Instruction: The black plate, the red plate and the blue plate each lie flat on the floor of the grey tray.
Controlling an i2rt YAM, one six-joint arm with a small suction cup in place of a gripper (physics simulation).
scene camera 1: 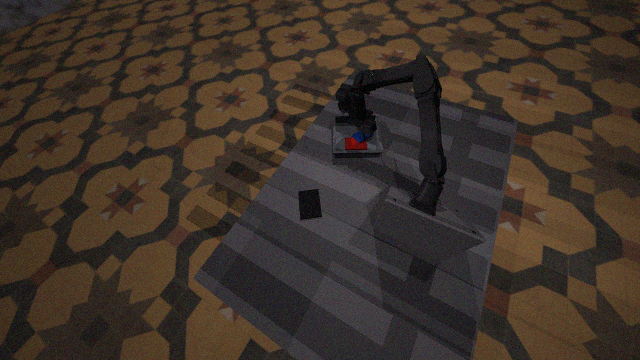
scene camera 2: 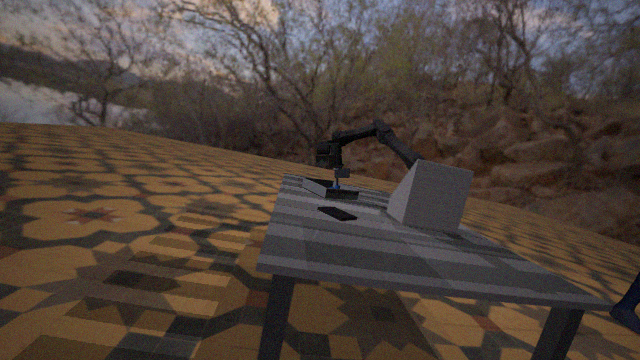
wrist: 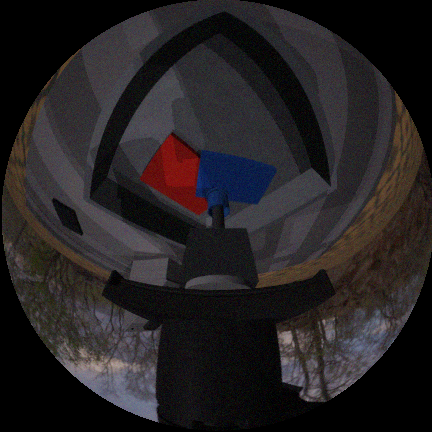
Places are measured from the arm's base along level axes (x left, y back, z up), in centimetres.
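Pixels of known places: hand at its tool point: [scene camera 1: 364, 140] [wrist: 217, 194]; arm's base at its link origin: [scene camera 1: 423, 204] [scene camera 2: 426, 183].
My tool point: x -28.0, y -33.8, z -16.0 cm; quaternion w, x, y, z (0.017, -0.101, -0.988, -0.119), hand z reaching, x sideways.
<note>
For each thing: its top centre in the pictures, then the offset to it from my tool point. Level surfaces: height alone.
- grey tray at its top centre: [wrist: 207, 184] [scene camera 1: 356, 132] [scene camera 2: 330, 183] dy -4.4, dx +0.3, dz +3.4 cm
- red plate at its top centre: [wrist: 186, 183] [scene camera 1: 356, 143] dy -2.7, dx +3.5, dz -0.2 cm
- blue plate at its top centre: [wrist: 234, 182] [scene camera 1: 363, 134] dy -2.0, dx -2.4, dz +0.7 cm
- black plate at its top centre: [wrist: 66, 219] [scene camera 2: 337, 211] [scene camera 1: 309, 203] dy -4.3, dx +41.7, dz -0.6 cm
- striped table at its surface level: dz -1.6 cm
The grey tray [scene camera 1: 357, 154] [scene camera 2: 342, 194] [wrist: 150, 216] stands near the far end of the table. The red plate [scene camera 1: 355, 145] [wrist: 170, 172] lies in it. The blue plate [scene camera 1: 359, 136] [wrist: 235, 175] is inside the tray and overlaps one edge of the red plate; its exact tilt is hard to tell. My suction cup [scene camera 2: 336, 186] [wrist: 217, 201] is open and touches or nearly touches the blue plate's near edge. In scene camera 1 the wrist hides the cup. The black plate [scene camera 1: 310, 204] [scene camera 2: 337, 213] [wrist: 68, 216] lies flat on the table, outside the tray.
The tray walls stand close around my cup. A pale grey block [scene camera 1: 425, 225] [scene camera 2: 437, 195] stands at the arm's base. The striped table [scene camera 1: 325, 300] [scene camera 2: 350, 255] ends in an edge to the left of the black plate in scene camera 1.
</note>
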